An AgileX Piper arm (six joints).
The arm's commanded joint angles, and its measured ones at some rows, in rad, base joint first. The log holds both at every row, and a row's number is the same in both.
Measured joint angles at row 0: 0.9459 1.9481 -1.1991 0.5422 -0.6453 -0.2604
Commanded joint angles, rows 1 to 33: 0.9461 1.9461 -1.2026 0.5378 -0.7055 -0.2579; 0.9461 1.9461 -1.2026 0.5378 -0.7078 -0.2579; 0.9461 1.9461 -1.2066 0.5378 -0.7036 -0.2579; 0.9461 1.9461 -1.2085 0.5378 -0.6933 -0.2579; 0.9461 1.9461 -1.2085 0.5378 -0.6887 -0.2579; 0.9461 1.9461 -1.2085 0.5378 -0.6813 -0.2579; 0.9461 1.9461 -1.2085 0.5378 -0.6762 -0.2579; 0.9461 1.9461 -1.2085 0.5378 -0.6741 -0.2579; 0.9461 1.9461 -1.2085 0.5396 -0.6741 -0.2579; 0.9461 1.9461 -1.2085 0.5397 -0.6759 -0.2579; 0.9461 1.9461 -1.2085 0.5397 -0.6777 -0.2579; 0.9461 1.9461 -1.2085 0.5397 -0.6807 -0.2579; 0.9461 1.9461 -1.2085 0.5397 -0.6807 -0.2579; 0.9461 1.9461 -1.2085 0.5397 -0.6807 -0.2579; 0.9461 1.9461 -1.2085 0.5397 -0.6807 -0.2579; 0.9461 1.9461 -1.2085 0.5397 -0.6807 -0.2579; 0.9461 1.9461 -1.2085 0.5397 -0.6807 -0.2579; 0.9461 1.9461 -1.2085 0.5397 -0.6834 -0.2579; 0.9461 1.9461 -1.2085 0.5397 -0.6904 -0.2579; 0.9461 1.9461 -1.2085 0.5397 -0.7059 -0.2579; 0.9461 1.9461 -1.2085 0.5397 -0.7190 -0.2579; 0.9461 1.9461 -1.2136 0.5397 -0.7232 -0.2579; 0.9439 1.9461 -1.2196 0.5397 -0.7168 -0.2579; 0.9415 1.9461 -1.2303 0.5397 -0.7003 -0.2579; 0.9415 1.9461 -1.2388 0.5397 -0.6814 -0.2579; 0.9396 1.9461 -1.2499 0.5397 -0.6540 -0.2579; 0.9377 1.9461 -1.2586 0.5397 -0.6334 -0.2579; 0.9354 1.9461 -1.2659 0.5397 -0.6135 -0.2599; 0.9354 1.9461 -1.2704 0.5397 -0.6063 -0.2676; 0.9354 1.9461 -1.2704 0.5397 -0.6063 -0.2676; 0.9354 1.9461 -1.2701 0.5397 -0.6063 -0.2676; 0.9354 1.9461 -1.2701 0.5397 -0.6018 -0.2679; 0.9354 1.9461 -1.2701 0.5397 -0.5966 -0.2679
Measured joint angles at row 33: 0.9459 1.9481 -1.2629 0.5445 -0.6129 -0.2604
